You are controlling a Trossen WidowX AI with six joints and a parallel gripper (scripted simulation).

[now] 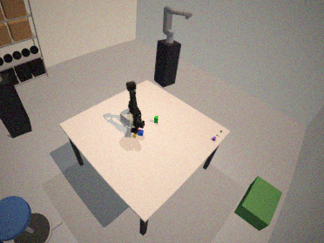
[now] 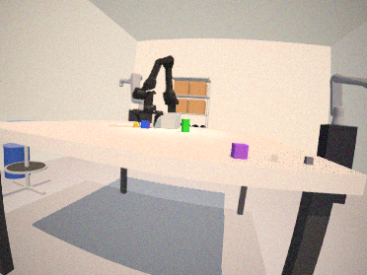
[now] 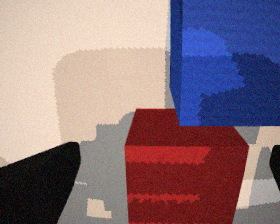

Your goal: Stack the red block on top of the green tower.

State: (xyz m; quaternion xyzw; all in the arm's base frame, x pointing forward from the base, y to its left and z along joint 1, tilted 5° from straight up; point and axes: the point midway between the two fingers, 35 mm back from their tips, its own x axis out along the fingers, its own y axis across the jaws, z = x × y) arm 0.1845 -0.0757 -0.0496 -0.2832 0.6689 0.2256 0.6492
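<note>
Right now my gripper tip is 50 mm short of the blue block, 20 mm to the right of it and 10 mm below it. Round my gripper tip: purple block (510 mm ahead, 600 mm to the left, 10 mm above); small yellow block (50 mm ahead, 50 mm to the right); red block (10 mm above).
</note>
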